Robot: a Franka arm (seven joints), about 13 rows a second.
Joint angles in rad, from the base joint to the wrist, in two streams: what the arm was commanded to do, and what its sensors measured. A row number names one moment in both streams.
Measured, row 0: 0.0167, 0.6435, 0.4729, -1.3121, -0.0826, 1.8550, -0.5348
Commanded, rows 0 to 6: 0.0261, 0.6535, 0.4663, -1.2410, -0.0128, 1.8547, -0.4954; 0.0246, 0.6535, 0.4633, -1.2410, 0.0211, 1.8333, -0.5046; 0.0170, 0.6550, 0.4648, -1.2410, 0.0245, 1.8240, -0.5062; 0.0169, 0.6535, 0.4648, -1.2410, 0.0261, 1.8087, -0.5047; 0.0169, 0.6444, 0.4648, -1.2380, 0.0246, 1.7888, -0.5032; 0.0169, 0.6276, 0.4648, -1.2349, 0.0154, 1.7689, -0.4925; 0.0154, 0.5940, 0.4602, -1.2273, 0.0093, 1.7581, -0.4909
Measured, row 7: 0.0156, 0.6400, 0.4655, -1.2532, 0.0070, 1.8030, -0.5151
